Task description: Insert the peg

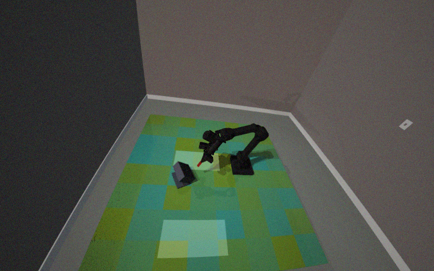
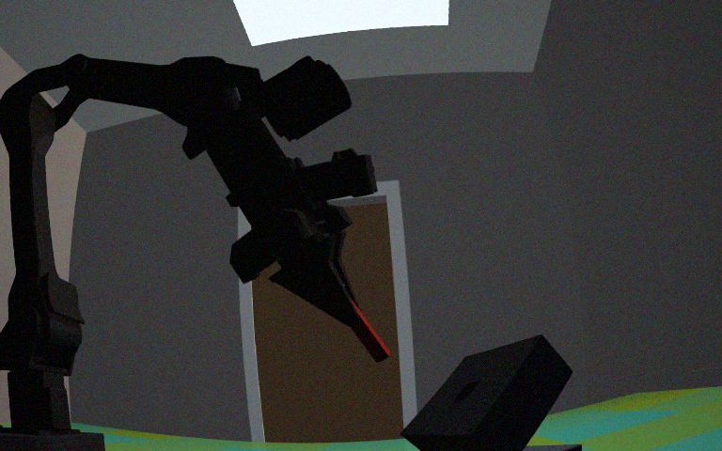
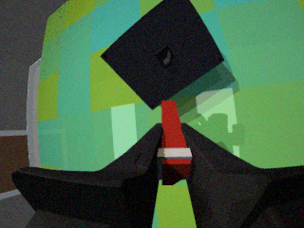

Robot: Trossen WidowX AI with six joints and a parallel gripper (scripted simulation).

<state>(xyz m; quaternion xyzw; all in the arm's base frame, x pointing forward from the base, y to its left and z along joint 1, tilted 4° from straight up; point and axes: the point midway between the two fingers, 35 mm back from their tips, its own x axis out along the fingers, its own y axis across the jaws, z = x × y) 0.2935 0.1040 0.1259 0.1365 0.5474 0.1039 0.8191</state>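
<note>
Right now my gripper tip is 100 mm short of the sloped panel, 40 mm to the right of it and 90 mm above it. Also, from my gripper tip: red peg (10 mm behind, 10 mm to the right, 10 mm above).
</note>
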